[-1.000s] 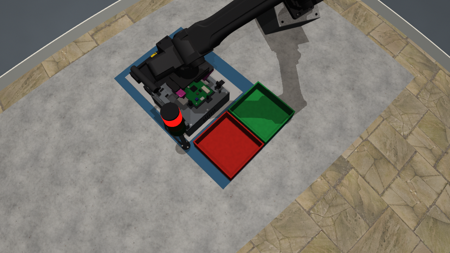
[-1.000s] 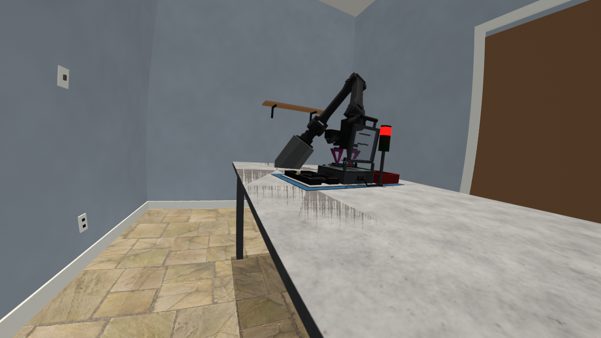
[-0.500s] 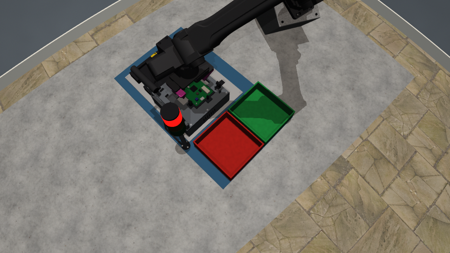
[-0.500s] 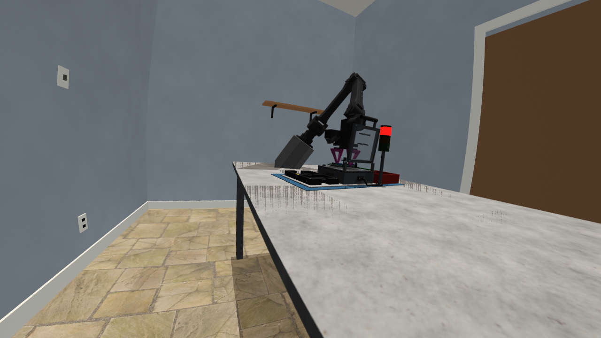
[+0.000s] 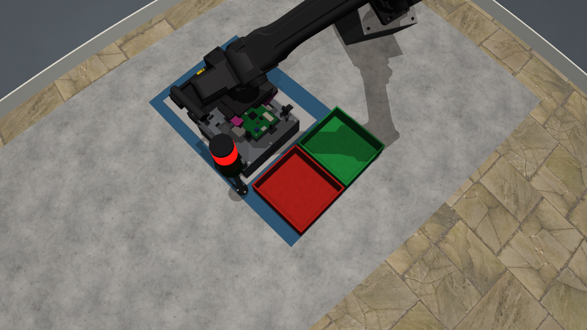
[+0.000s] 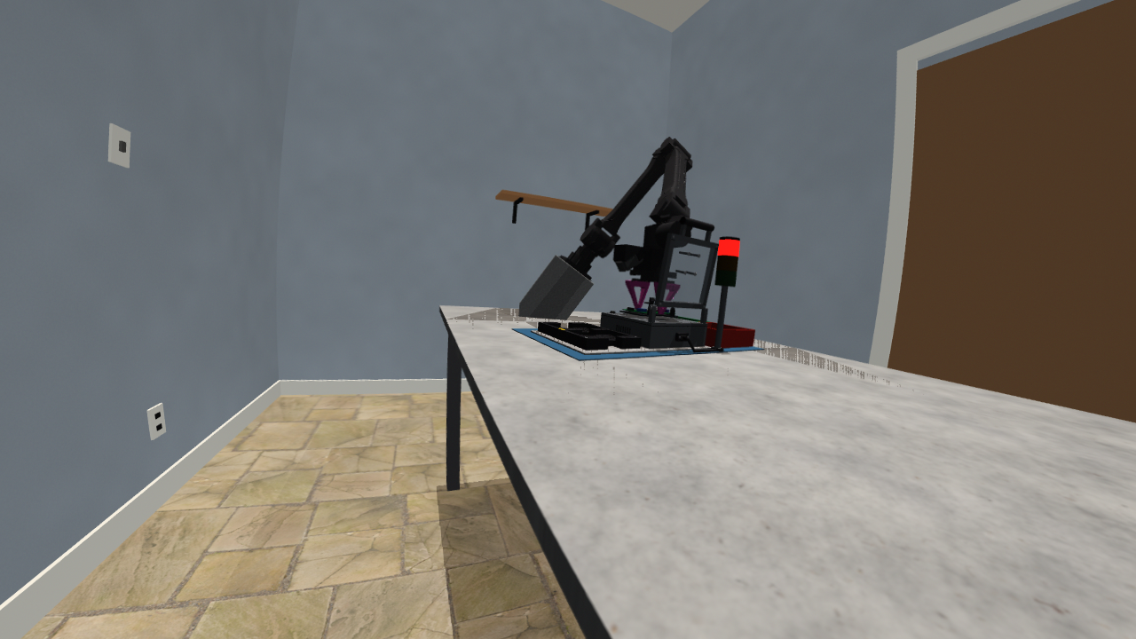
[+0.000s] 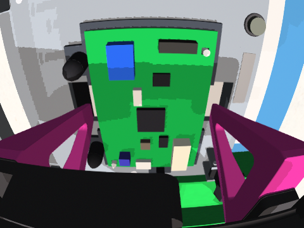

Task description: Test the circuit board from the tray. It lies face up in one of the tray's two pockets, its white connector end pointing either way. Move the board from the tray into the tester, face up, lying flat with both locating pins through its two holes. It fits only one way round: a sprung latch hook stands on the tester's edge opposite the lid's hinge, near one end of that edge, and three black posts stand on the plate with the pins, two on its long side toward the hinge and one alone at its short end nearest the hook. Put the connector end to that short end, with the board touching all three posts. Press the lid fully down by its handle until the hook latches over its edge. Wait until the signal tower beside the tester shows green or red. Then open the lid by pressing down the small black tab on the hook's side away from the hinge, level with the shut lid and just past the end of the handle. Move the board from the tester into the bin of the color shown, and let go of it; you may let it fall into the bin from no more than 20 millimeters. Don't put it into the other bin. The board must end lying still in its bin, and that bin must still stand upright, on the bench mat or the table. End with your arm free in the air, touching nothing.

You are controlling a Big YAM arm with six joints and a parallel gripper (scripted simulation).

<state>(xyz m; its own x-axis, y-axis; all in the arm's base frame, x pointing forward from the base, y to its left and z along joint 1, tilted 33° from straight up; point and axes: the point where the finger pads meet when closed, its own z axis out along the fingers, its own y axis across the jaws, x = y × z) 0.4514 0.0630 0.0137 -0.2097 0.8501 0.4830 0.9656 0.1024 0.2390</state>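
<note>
Right now my hand is right at the green circuit board. The rest, counted from my hand: clear lid (11 cm ahead, 2 cm to the left, 11 cm above); then tester plate (1 cm to the left, 1 cm below); then latch hook (7 cm behind, 4 cm to the left, 1 cm above).
</note>
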